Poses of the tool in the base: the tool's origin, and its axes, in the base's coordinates. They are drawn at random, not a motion.
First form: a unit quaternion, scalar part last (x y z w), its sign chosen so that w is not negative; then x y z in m.
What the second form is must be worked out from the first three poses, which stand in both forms.
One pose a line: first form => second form
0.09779, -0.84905, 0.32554, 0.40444, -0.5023, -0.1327, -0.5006 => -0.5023, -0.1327, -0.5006, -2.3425, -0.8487, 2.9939
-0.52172, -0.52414, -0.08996, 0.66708, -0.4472, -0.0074, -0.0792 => -0.4472, -0.0074, -0.0792, -1.7255, -0.9160, 0.7767
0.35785, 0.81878, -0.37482, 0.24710, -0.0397, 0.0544, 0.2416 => -0.0397, 0.0544, 0.2416, -2.5097, 0.7381, 2.5691
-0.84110, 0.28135, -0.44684, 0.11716, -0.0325, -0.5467, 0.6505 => -0.0325, -0.5467, 0.6505, -2.4776, -0.7556, -0.9176
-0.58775, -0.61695, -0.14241, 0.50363, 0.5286, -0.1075, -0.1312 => 0.5286, -0.1075, -0.1312, -2.3975, -0.9089, 1.2425
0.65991, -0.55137, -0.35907, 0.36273, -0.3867, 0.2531, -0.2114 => -0.3867, 0.2531, -0.2114, 2.0718, 0.0740, -1.4359
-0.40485, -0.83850, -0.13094, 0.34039, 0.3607, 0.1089, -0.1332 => 0.3607, 0.1089, -0.1332, -3.0654, -0.7435, 2.2122
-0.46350, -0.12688, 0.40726, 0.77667, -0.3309, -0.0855, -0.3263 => -0.3309, -0.0855, -0.3263, -0.9919, 0.1814, 0.8675
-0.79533, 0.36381, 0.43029, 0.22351, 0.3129, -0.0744, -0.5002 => 0.3129, -0.0744, -0.5002, -3.0617, 1.0104, -0.8138
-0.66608, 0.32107, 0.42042, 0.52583, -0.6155, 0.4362, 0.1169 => -0.6155, 0.4362, 0.1169, -1.7847, 1.1146, 0.0327
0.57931, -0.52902, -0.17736, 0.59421, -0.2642, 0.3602, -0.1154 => -0.2642, 0.3602, -0.1154, 1.8285, -0.4370, -1.1412
